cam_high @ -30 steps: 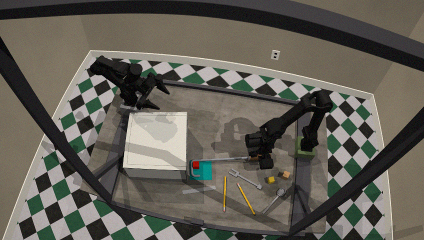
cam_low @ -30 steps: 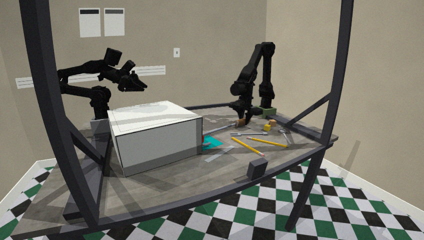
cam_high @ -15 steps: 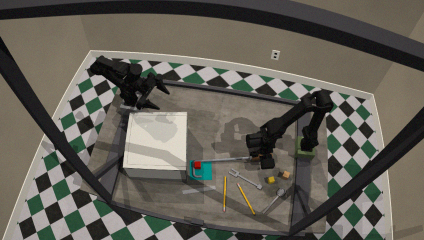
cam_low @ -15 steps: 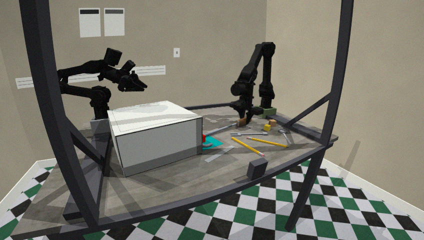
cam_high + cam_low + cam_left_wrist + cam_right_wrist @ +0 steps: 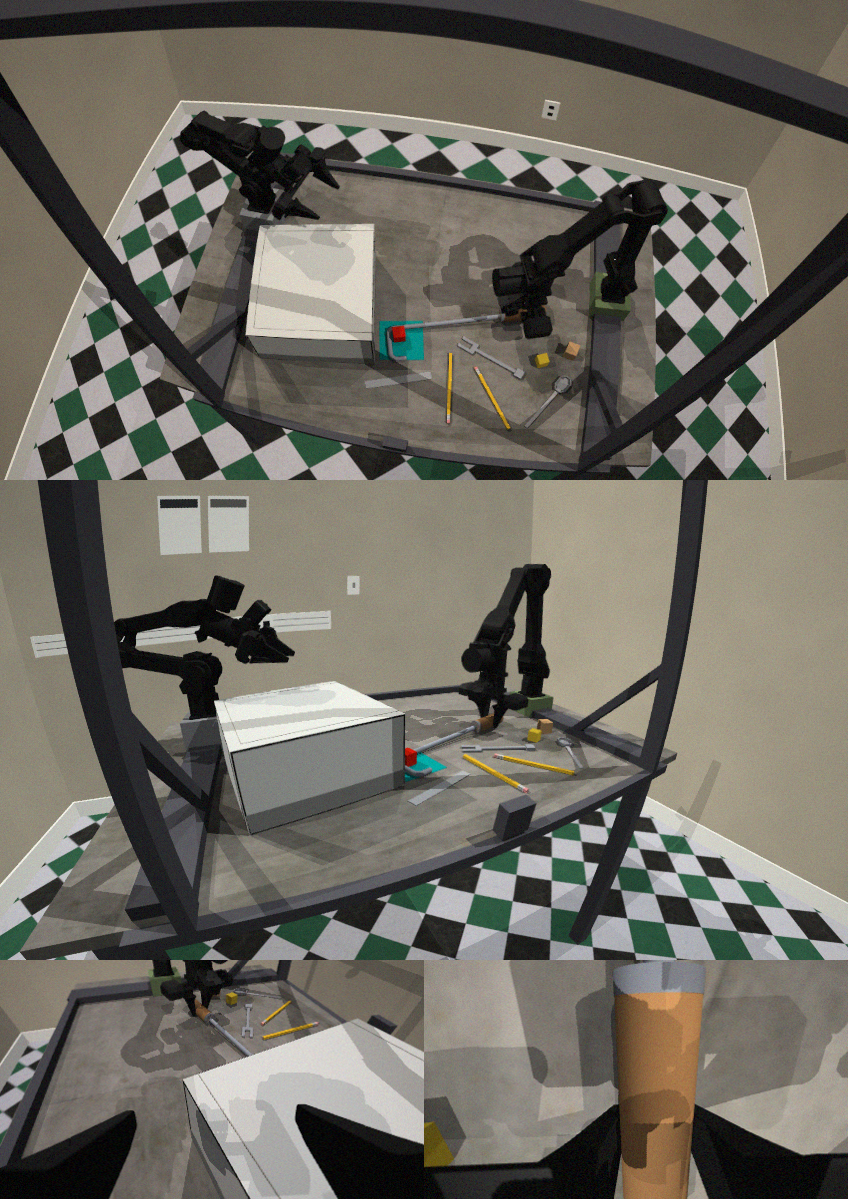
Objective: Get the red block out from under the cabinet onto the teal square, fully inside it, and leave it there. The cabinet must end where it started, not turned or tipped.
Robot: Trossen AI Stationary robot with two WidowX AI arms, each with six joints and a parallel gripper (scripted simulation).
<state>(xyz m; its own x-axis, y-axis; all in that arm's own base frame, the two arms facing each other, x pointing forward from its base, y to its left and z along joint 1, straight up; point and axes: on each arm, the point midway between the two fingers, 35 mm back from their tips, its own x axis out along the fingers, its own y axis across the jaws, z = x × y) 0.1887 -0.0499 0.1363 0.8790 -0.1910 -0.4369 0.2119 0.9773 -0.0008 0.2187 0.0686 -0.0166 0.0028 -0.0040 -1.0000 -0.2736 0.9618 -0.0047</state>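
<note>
Right now the yellow cube is 11 cm behind my right hand, 6 cm to the right of it and 3 cm below it. The rest, counted from my right hand: tan cube: 13 cm to the right, 7 cm behind, 2 cm below; spoon: 19 cm behind, 11 cm to the right, 4 cm below; forked wrench: 13 cm behind, 5 cm to the left, 3 cm below.
</note>
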